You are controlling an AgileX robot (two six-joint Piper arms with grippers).
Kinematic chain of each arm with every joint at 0, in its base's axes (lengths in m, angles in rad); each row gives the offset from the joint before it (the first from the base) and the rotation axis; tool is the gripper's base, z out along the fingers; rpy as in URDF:
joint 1: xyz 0 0 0.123 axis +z
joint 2: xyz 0 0 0 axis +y
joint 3: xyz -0.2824 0 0.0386 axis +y
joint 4: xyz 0.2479 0 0.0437 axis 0.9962 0 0.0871
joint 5: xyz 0 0 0 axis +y
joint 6: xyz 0.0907 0 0.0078 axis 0.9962 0 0.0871
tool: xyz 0 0 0 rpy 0 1.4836 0
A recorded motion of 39 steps. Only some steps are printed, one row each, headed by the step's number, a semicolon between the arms.
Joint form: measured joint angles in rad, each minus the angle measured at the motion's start. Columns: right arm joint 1, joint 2, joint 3, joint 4, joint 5, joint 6; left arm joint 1, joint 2, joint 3, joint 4, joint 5, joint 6.
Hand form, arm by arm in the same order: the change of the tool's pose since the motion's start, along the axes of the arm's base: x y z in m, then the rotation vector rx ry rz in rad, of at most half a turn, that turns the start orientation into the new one. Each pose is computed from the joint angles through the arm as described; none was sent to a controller.
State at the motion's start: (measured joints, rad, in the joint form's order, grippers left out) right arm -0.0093 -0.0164 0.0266 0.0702 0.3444 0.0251; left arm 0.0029 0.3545 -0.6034 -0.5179 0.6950 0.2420
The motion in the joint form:
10: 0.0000 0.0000 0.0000 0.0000 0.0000 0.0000; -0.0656 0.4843 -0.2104 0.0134 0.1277 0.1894
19: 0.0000 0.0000 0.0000 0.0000 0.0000 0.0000; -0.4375 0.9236 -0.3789 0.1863 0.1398 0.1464
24: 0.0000 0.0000 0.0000 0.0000 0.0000 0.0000; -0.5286 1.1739 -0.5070 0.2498 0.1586 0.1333
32: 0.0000 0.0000 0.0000 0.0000 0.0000 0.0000; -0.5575 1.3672 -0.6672 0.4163 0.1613 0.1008
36: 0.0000 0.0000 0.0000 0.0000 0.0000 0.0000; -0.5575 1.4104 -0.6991 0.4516 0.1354 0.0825
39: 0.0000 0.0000 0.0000 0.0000 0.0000 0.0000; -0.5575 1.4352 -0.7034 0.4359 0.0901 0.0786
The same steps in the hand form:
10: 0.0000 0.0000 0.0000 0.0000 0.0000 0.0000; 0.0911 -0.0132 0.0060 0.1932 0.3146 -0.2082
19: 0.0000 0.0000 0.0000 0.0000 0.0000 0.0000; 0.1583 -0.0972 -0.0368 0.4378 0.5524 -0.5532
24: 0.0000 0.0000 0.0000 0.0000 0.0000 0.0000; 0.1946 -0.1405 -0.0717 0.5502 0.6642 -0.6463
32: 0.0000 0.0000 0.0000 0.0000 0.0000 0.0000; 0.2365 -0.1636 -0.0933 0.7163 0.6632 -0.6412
36: 0.0000 0.0000 0.0000 0.0000 0.0000 0.0000; 0.2481 -0.1679 -0.0995 0.7360 0.6473 -0.6205
39: 0.0000 0.0000 0.0000 0.0000 0.0000 0.0000; 0.2539 -0.1724 -0.1060 0.7113 0.6306 -0.6108

